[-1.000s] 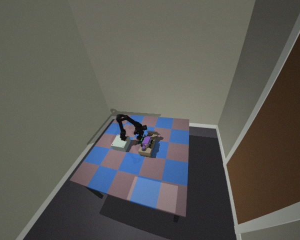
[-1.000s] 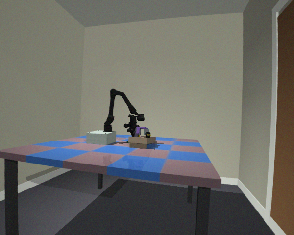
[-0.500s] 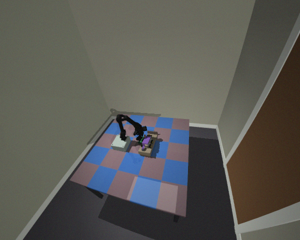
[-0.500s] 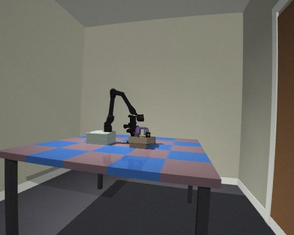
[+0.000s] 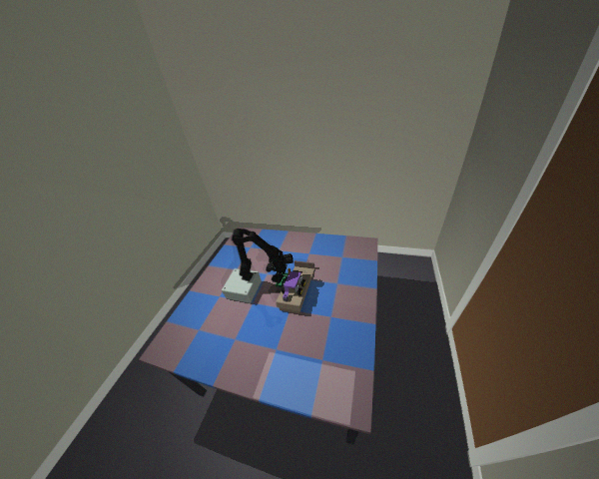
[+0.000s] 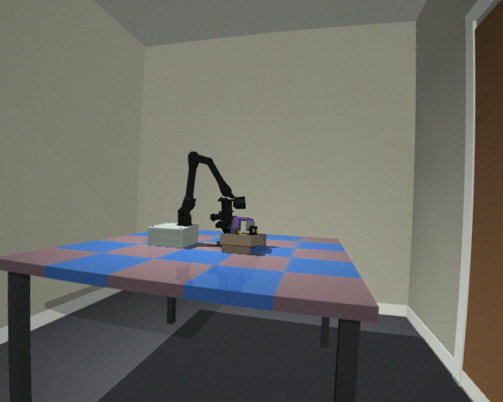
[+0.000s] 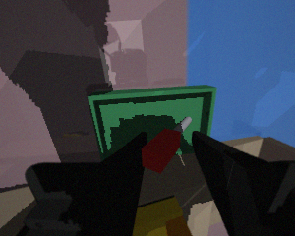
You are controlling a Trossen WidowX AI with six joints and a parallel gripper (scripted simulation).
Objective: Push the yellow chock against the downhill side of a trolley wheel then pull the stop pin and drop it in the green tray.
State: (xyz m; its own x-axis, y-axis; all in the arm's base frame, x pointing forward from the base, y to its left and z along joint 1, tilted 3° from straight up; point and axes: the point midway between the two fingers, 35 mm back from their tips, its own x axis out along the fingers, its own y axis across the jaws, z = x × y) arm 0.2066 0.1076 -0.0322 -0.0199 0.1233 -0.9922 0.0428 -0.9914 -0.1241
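Now: gripper tip right at the red-headed stop pin. The rest, counted from my gripper tip: green tray: 5 cm below, 1 cm to the right; yellow chock: 6 cm ahead, 4 cm above, 2 cm to the right; ramp: 13 cm ahead, 9 cm to the right, 1 cm above.
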